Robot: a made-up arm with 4 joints. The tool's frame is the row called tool. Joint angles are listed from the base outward. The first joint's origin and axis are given. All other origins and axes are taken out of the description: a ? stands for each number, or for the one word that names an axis. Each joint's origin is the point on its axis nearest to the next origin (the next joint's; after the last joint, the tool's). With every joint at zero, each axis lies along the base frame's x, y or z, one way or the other. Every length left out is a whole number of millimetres.
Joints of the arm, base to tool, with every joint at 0 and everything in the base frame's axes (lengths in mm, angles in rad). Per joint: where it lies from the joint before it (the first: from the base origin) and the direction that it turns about. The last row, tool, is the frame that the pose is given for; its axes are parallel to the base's.
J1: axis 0 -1 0 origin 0 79 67
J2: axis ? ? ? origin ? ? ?
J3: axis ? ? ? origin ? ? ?
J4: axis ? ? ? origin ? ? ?
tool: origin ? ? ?
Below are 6 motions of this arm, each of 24 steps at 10 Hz.
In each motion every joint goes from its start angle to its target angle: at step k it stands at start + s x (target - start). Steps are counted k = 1, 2, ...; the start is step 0. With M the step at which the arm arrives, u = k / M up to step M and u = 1 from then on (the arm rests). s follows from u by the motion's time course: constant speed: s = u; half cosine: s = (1 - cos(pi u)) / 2; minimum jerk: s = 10 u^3 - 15 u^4 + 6 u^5.
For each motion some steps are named. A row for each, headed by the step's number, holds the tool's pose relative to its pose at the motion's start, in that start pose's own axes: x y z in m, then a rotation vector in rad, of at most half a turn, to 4 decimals.
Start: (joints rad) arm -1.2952 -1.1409 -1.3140 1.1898
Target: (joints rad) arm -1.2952 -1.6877 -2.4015 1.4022
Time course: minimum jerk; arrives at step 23
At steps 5, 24:
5: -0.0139 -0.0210 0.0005 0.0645 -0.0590 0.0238
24: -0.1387 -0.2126 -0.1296 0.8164 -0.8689 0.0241

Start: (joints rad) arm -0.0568 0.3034 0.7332 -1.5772
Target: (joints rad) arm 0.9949 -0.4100 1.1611 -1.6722
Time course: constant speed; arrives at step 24
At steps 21, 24:
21: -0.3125 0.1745 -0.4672 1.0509 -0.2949 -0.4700
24: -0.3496 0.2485 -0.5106 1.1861 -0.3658 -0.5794

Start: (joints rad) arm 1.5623 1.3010 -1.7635 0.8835
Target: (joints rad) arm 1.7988 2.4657 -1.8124 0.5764
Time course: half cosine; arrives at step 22
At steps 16, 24:
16: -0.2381 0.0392 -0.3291 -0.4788 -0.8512 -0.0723
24: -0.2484 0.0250 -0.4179 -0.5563 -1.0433 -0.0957

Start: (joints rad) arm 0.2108 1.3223 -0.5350 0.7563
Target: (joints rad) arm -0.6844 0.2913 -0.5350 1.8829
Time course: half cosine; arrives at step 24
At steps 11, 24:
11: 0.2278 0.0087 0.1549 0.1338 0.5098 0.7682
24: 0.5323 0.0885 0.1676 0.9299 1.0054 1.4568

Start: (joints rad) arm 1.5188 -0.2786 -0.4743 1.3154
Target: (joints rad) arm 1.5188 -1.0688 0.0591 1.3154
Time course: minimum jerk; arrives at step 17
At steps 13, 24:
13: 0.0945 -0.1009 0.0227 0.0438 0.4918 0.7077
24: 0.1025 -0.1039 0.0210 0.0318 0.5303 0.7821

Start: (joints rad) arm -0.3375 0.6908 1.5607 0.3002
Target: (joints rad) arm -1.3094 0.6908 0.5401 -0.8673
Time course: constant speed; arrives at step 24
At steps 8, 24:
8: -0.0556 -0.1851 -0.0311 0.1358 0.0305 -0.1431
24: 0.0093 -0.5247 -0.0076 0.2355 0.4495 -0.5001

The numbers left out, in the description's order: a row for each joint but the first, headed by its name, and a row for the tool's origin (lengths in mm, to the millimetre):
J2: axis 0 0 -1, xyz -223 0 -130
J3: axis -1 0 0, xyz -250 -84 0
J4: axis 0 0 1, xyz 0 -46 266
tool: xyz 25 -91 0

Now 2 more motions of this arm.
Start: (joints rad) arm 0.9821 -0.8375 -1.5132 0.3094
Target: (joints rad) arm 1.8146 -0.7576 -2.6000 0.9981
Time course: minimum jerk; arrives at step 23
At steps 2, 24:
2: 0.0003 -0.0021 0.0000 0.0024 -0.0014 0.0071
24: 0.1989 -0.2748 0.0498 0.5152 -0.1244 1.2192

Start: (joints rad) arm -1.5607 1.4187 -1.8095 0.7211
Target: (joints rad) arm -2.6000 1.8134 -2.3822 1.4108
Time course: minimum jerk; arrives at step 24
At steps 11, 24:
11: 0.1066 0.1923 -0.0293 -0.2529 0.0448 0.3189
24: 0.2336 0.3867 -0.1752 -0.4880 0.2940 0.8841

